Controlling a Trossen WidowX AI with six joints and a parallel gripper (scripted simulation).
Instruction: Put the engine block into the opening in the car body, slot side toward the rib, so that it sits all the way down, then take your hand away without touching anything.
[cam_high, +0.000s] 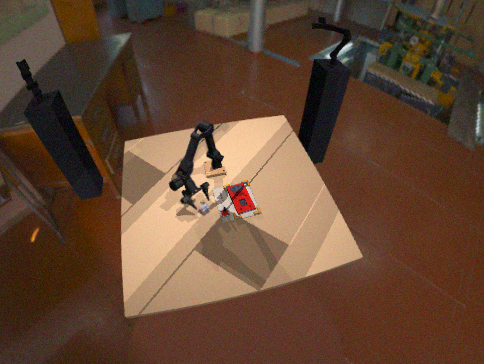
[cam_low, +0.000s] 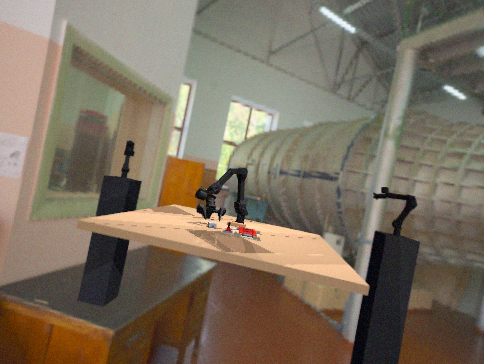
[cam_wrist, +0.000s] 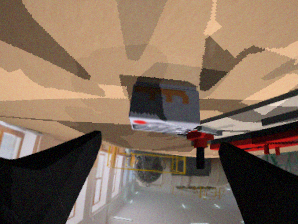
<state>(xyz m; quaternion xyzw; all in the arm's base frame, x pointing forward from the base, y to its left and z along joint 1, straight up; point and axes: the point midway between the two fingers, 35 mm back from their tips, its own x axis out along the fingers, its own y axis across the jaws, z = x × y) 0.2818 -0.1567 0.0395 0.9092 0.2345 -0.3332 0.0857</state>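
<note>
The engine block lies 3 cm below my gripper tip, 1 cm to the left of it and 1 cm ahead of it.
</note>
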